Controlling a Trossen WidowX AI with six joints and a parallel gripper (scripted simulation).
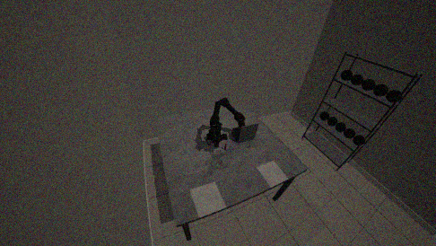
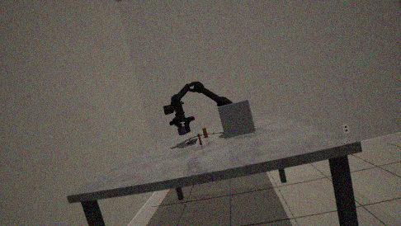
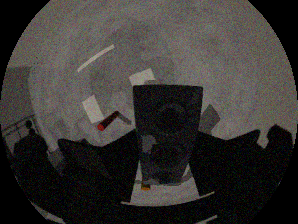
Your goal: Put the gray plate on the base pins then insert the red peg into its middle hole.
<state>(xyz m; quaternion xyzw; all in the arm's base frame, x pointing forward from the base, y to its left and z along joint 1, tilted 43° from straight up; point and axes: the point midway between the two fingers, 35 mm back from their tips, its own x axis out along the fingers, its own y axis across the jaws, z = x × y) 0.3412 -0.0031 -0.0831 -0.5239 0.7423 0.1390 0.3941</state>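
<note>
Now: the red peg 10 cm behind my gripper tip, 3 cm to the left of it and 7 cm below it. Also, from my gripper tip: gray plate (3 cm above); then small orange piece (13 cm behind, 20 cm to the right, 7 cm below).
</note>
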